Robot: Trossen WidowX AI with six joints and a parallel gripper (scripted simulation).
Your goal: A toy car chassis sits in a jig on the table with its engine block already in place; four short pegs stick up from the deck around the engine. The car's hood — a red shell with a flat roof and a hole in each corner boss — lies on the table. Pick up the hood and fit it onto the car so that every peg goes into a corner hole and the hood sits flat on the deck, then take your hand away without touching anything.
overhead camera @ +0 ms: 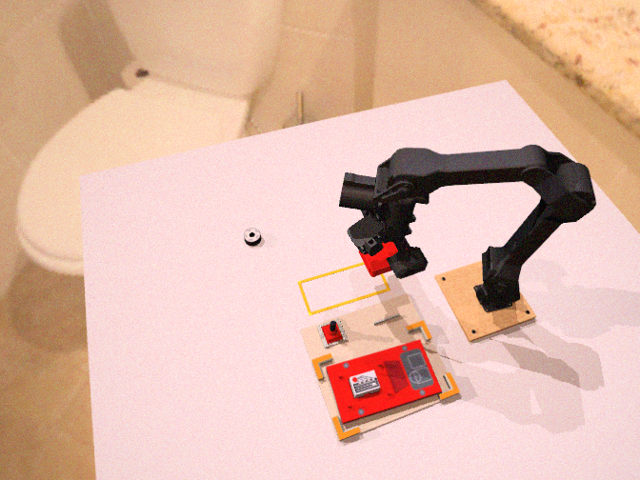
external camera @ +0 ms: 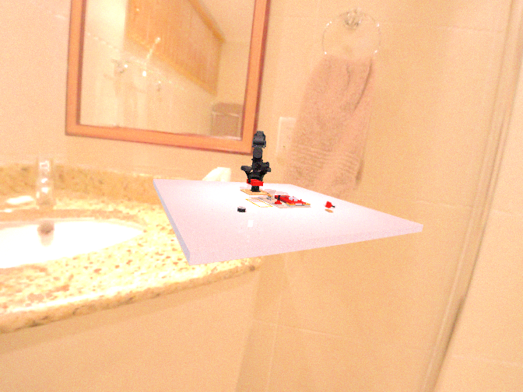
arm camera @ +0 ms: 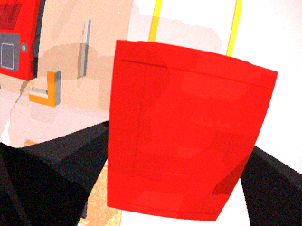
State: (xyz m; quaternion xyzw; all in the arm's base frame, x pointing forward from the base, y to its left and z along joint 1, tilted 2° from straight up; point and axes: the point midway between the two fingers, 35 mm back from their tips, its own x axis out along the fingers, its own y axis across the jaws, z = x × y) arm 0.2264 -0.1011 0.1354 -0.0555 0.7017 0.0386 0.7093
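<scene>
Right now the white engine block is 23 cm to the left of my gripper tip, 10 cm ahead of it and 8 cm below it. The rest, counted from my gripper tip: red hood 1 cm above.
</scene>
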